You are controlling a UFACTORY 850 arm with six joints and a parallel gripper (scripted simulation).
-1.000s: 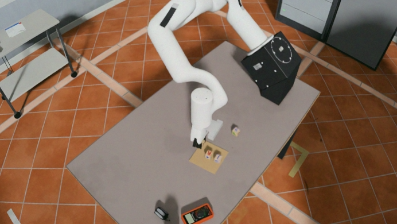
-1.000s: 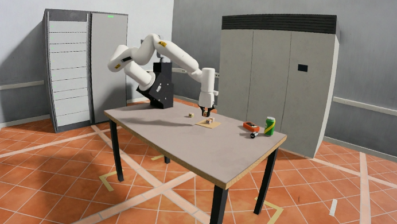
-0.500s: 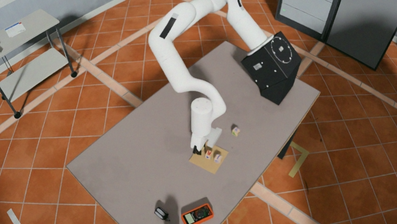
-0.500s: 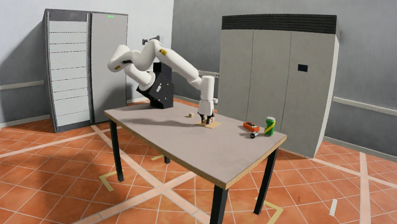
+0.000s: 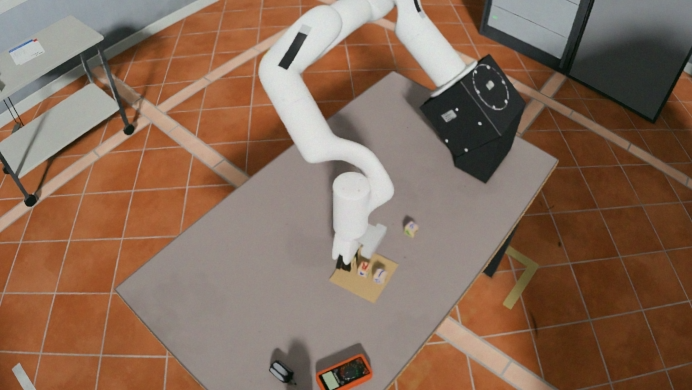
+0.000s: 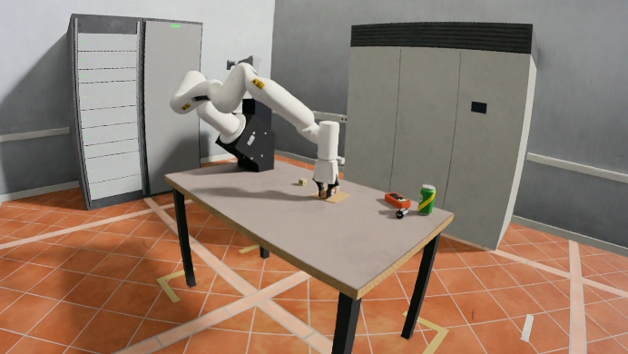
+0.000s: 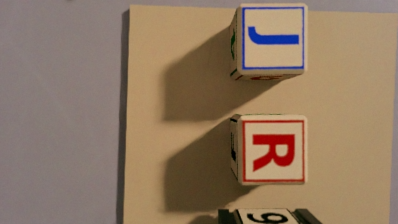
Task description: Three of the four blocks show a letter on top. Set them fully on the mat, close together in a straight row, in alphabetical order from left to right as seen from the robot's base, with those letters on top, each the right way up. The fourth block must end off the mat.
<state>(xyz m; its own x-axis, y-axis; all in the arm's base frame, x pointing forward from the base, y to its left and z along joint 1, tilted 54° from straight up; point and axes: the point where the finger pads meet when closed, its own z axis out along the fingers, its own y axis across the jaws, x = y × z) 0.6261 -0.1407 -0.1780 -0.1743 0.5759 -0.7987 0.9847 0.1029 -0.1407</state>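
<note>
The tan mat is 1 cm behind my hand, 5 cm to the left of it and 3 cm below it. Also, from my hand: green can 42 cm ahead, 18 cm to the left, 3 cm above; orange multimeter 27 cm ahead, 19 cm to the left, 1 cm below; small black device 36 cm ahead, 8 cm to the left, 1 cm below.
</note>
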